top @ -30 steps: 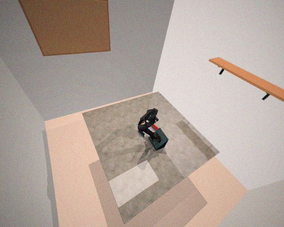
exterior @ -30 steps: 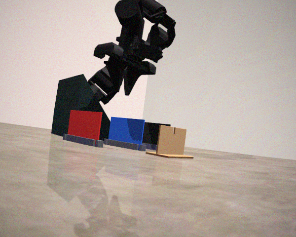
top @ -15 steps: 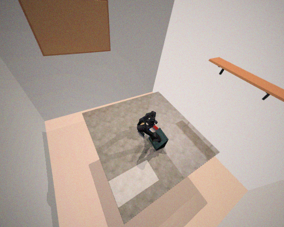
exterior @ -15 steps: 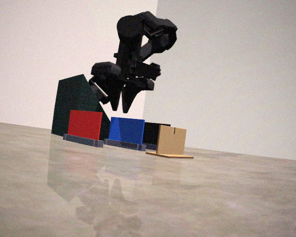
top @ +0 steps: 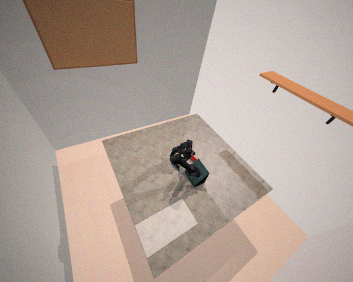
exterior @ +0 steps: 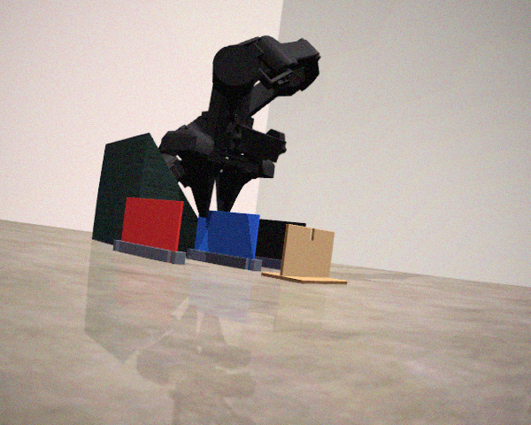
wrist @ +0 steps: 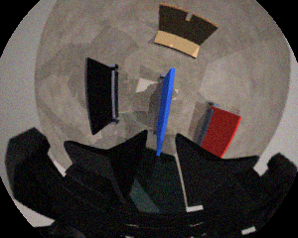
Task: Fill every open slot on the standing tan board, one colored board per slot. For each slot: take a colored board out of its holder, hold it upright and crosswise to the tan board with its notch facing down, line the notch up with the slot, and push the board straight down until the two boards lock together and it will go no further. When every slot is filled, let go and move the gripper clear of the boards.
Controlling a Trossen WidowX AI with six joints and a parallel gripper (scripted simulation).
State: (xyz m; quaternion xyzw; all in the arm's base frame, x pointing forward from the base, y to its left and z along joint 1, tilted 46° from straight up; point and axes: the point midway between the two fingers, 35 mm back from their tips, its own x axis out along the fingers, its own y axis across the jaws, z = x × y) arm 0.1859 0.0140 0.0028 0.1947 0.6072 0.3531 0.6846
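Now: the blue board 30 mm below my gripper tip, 20 mm ahead of it and 10 mm to the left of it. Round my gripper tip: red board (100 mm to the right, 30 mm below, 20 mm ahead); black board (100 mm to the left, 30 mm below, 10 mm ahead); tan board (160 mm ahead, 30 mm below, 20 mm to the left).
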